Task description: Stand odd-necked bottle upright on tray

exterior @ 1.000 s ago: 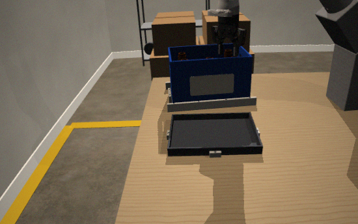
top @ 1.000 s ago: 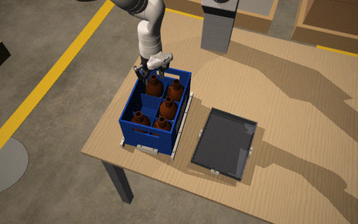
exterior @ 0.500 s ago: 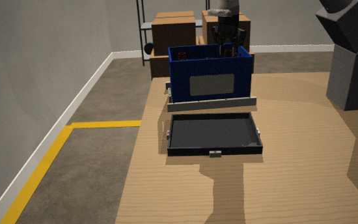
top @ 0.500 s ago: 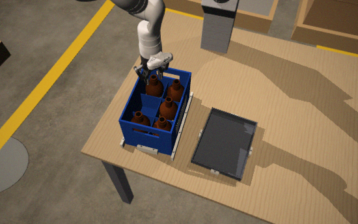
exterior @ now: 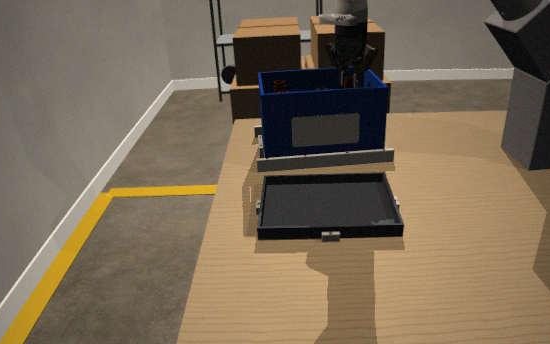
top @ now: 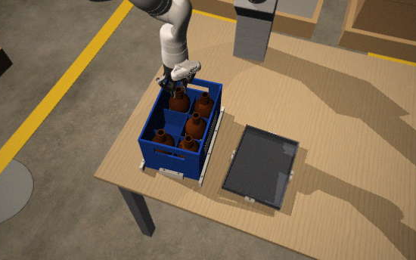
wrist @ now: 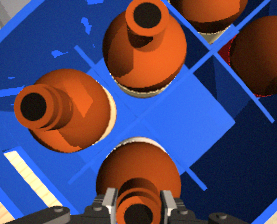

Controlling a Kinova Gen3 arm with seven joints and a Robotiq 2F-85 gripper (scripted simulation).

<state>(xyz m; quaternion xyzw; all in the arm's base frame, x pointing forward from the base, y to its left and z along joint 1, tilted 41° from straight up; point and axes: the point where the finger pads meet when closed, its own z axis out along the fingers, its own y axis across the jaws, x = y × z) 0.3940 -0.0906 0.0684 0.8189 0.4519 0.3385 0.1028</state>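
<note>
My gripper is now 70 mm short of the blue crate, 70 mm above it and 60 mm to the right of it. From my hand the other things lie so: dark grey tray 340 mm to the left, 140 mm below, 20 mm ahead.
</note>
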